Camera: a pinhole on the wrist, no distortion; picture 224 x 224 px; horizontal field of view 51.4 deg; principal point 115.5 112.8 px. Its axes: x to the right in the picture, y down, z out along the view. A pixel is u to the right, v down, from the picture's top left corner.
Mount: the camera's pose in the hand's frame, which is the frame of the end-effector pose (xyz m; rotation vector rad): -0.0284 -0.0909 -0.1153 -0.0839 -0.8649 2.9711
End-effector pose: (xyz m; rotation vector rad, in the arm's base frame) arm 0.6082 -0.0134 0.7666 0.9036 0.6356 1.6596
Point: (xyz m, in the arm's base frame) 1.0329 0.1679 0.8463
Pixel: 20.0 33.2
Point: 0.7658 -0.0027 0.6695
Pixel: 106.0 69.1
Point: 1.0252 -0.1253 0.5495
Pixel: 194.1 144.1
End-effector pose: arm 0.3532 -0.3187 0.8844 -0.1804 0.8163 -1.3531
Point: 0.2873 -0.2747 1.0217
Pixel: 207.1 20.3
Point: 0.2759 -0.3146 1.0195
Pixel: 146.3 42.7
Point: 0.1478 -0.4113 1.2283
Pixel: 116.2 173.3
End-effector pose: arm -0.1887 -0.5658 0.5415 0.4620 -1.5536 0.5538
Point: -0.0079 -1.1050 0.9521
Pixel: outside the picture
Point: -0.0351 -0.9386 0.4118
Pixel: 181.7 199.4
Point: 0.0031 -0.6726 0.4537
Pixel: outside the picture
